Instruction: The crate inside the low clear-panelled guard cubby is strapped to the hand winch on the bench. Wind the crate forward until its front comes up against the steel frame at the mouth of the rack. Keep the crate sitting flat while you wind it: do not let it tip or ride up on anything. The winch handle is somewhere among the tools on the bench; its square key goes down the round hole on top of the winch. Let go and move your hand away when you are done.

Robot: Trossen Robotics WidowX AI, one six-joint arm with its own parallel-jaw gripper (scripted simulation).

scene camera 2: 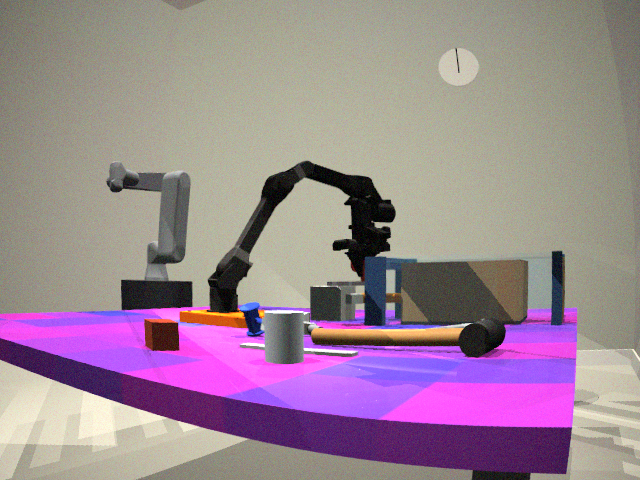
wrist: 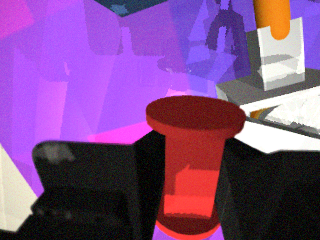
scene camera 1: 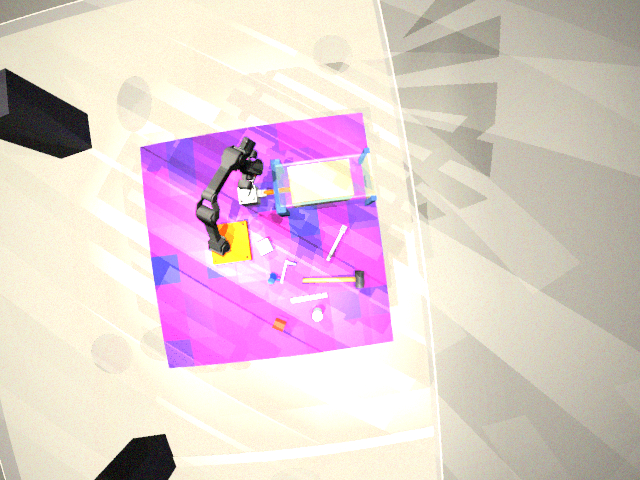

Labels:
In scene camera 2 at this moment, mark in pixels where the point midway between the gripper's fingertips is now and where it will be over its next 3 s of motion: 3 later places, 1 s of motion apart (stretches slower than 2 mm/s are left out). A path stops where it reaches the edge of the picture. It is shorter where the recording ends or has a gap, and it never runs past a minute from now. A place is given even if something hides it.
My gripper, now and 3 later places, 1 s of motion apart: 363, 277; 351, 276; 338, 276; 323, 277

